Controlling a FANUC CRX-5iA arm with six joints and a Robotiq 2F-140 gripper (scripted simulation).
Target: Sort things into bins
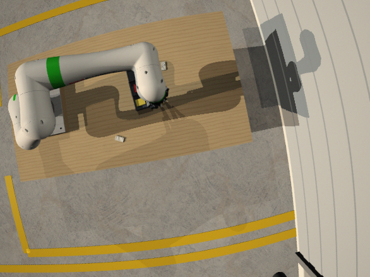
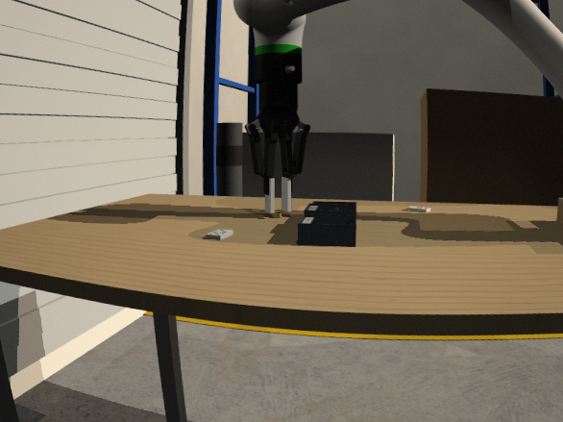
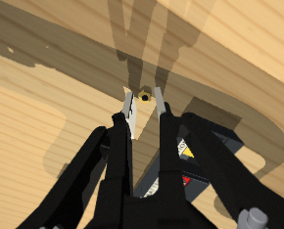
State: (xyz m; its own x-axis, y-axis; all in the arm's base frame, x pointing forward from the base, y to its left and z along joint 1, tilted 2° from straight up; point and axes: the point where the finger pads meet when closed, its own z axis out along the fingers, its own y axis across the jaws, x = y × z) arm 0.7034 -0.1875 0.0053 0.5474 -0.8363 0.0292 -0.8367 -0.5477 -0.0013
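Now: hand 4 cm above the nut. Round my hand: yellow pad: 12 cm behind, 4 cm to the left, 3 cm below; black piece: 11 cm behind, 13 cm to the left, 1 cm below; black three-part bin: 11 cm behind, 13 cm to the left, 2 cm below.
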